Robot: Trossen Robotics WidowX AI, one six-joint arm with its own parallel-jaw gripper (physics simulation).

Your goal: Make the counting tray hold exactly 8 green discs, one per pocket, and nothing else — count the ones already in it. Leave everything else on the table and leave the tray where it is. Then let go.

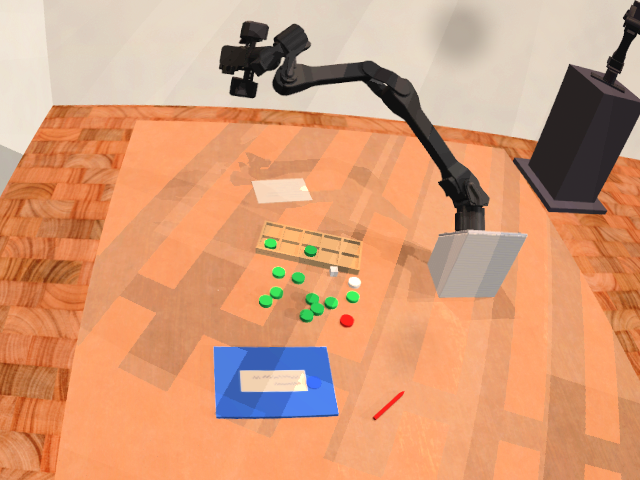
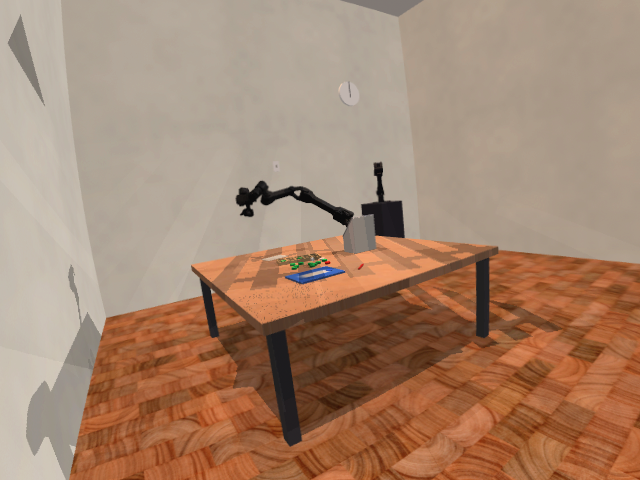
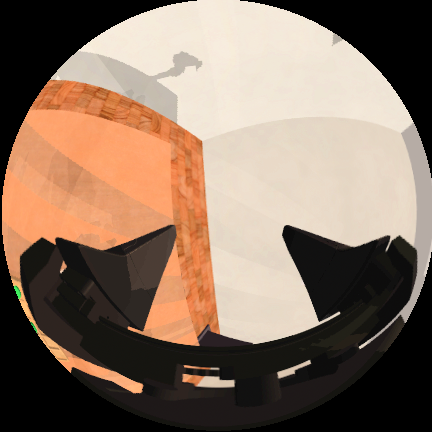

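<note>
The wooden counting tray [image 1: 289, 256] has two rows of pockets. One green disc [image 1: 270, 243] is in the front row's leftmost pocket, another green disc [image 1: 310, 251] in its middle pocket; the other pockets look empty. Several loose green discs lie in front of the tray, among them one at the left [image 1: 265, 300], one near the tray [image 1: 298, 277] and one at the right [image 1: 352, 296]. Some sit close together, such as the disc [image 1: 316, 308] in the middle group. My gripper [image 1: 245, 59] [image 2: 245, 201] [image 3: 230, 230] is open and empty, high above and beyond the table's far edge, away from the tray.
A white cube [image 1: 333, 271], a white disc [image 1: 354, 282] and a red disc [image 1: 346, 320] lie near the green discs. A blue mat [image 1: 227, 403] bears a paper label and a blue disc. A red pencil [image 1: 388, 405] lies right of it. A pale card [image 1: 279, 191] lies behind the tray.
</note>
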